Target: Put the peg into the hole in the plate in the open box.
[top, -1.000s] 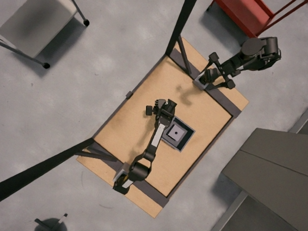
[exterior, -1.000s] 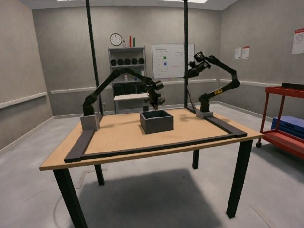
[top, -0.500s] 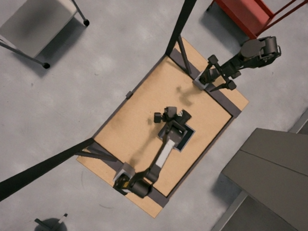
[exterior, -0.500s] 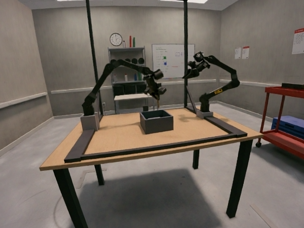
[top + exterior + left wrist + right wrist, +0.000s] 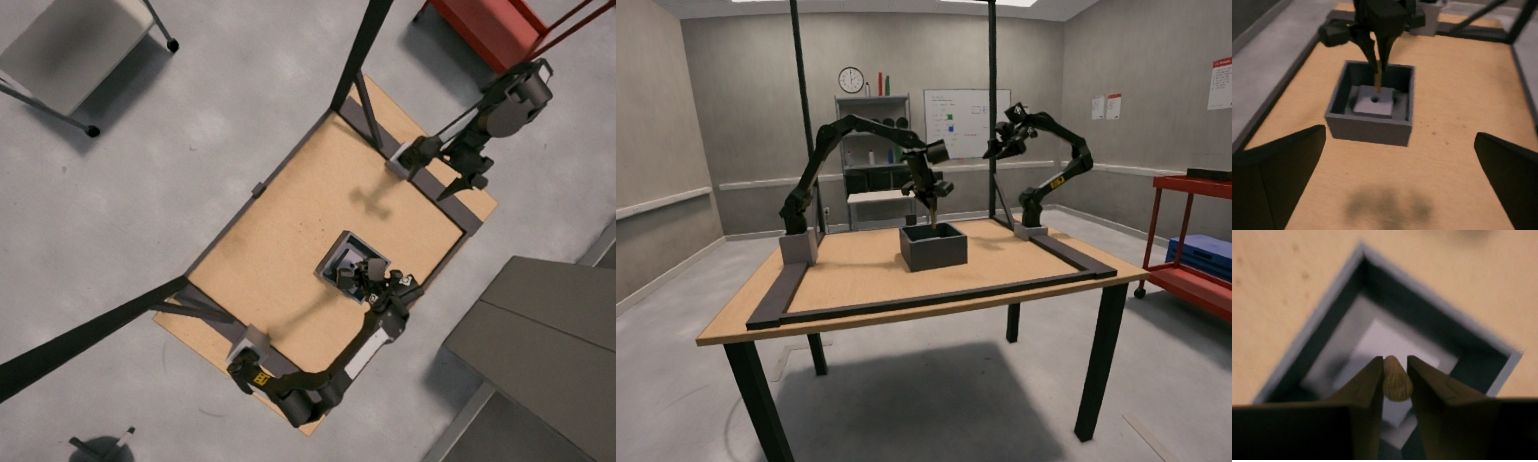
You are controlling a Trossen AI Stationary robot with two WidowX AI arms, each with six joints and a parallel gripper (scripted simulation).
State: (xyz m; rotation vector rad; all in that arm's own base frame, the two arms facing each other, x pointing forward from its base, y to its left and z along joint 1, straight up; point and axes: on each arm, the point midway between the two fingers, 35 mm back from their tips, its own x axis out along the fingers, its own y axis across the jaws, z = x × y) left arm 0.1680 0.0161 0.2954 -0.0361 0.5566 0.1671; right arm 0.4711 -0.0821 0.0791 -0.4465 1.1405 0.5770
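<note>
The wooden peg is 5 cm below my right hand. Also, from my right hand: dark frame strip (31 cm ahead, 2 cm to the right, 19 cm below); then light grey plate (1 cm ahead, 1 cm to the right, 15 cm below); then box (1 cm ahead, 1 cm to the right, 17 cm below).
</note>
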